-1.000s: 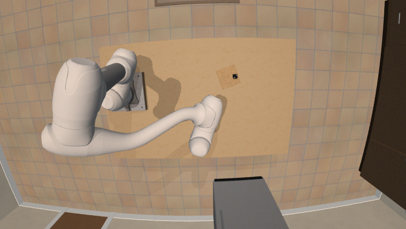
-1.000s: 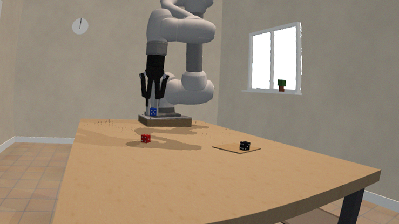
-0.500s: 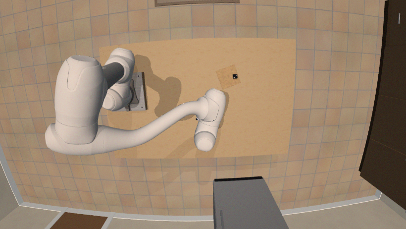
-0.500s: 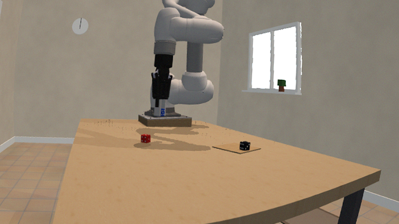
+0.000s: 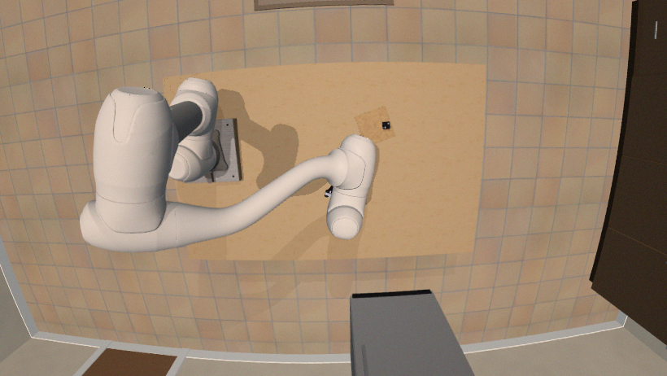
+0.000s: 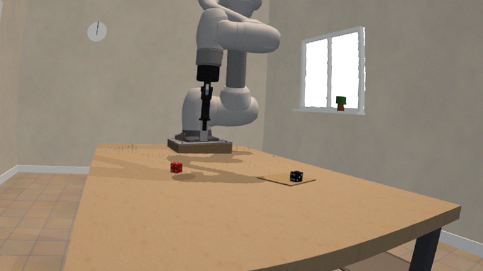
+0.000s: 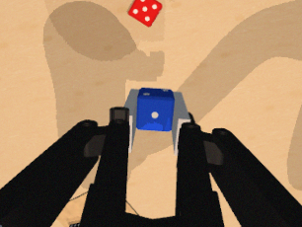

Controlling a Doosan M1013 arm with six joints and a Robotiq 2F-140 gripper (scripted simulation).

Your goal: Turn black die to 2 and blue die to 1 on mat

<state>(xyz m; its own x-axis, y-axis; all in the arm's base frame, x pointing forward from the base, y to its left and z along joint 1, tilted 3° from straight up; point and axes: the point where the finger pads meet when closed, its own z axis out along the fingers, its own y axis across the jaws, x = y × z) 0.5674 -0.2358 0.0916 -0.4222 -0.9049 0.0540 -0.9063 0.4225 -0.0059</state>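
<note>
My hand is 190 mm short of the cork mat, 210 mm to the right of it and 140 mm above it. The rest, counted from my hand: red die (20 mm behind, 90 mm to the right, 130 mm below); then blue die (20 mm below); then black die (230 mm ahead, 210 mm to the left, 120 mm below).
</note>
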